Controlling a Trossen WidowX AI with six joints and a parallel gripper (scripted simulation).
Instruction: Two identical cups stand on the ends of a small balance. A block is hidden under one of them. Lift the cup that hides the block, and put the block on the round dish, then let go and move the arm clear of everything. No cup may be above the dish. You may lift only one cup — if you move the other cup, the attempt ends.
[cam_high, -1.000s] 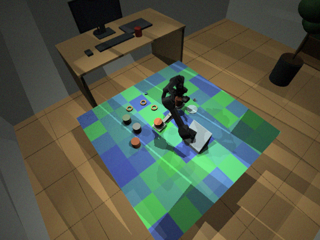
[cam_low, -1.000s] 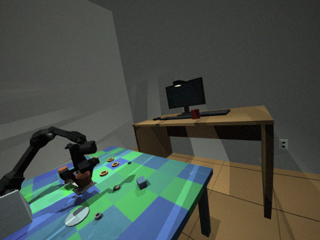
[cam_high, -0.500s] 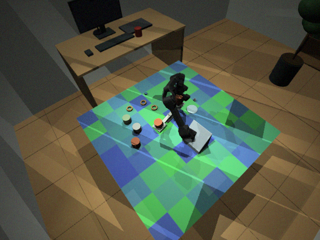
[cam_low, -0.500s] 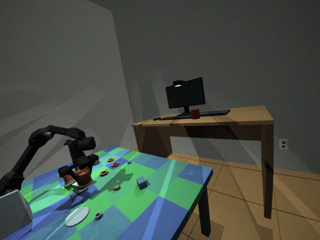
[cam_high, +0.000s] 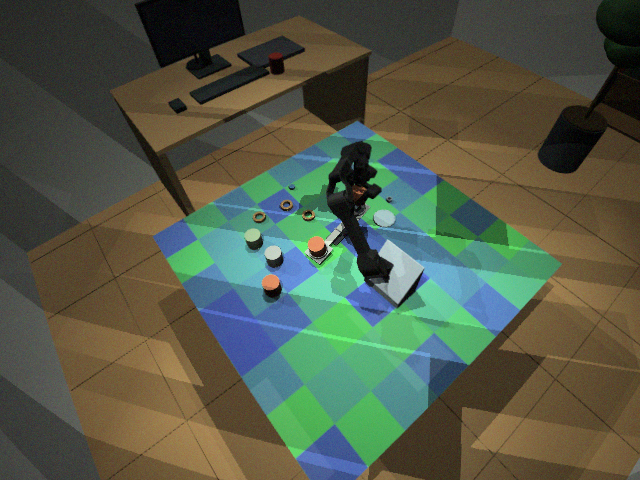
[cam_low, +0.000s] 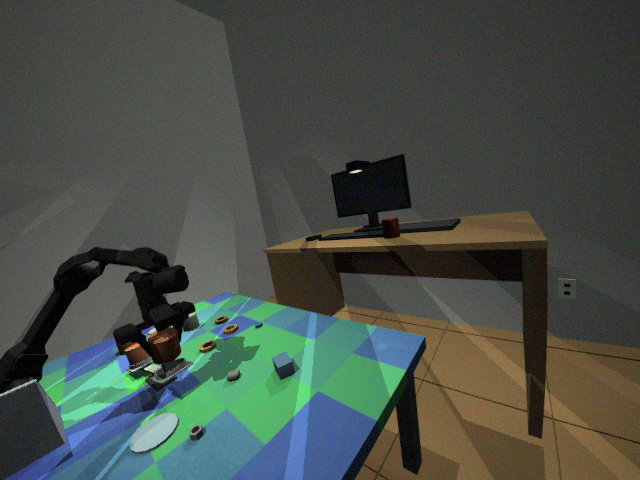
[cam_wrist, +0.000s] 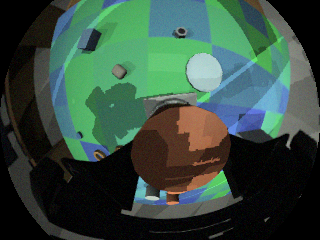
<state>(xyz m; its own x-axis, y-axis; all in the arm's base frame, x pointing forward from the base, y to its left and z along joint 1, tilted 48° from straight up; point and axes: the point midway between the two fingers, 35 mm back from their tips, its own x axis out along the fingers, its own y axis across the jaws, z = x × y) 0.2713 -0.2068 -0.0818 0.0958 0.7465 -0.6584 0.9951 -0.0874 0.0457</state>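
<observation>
Now: gripper tip 10 cm past the round dish, 7 cm to the left of it and 14 cm above it. Also, from my gripper tip: dark pebble (11 cm ahead, 11 cm to the right, 13 cm below); nut (5 cm behind, 18 cm to the right, 13 cm below).
</observation>
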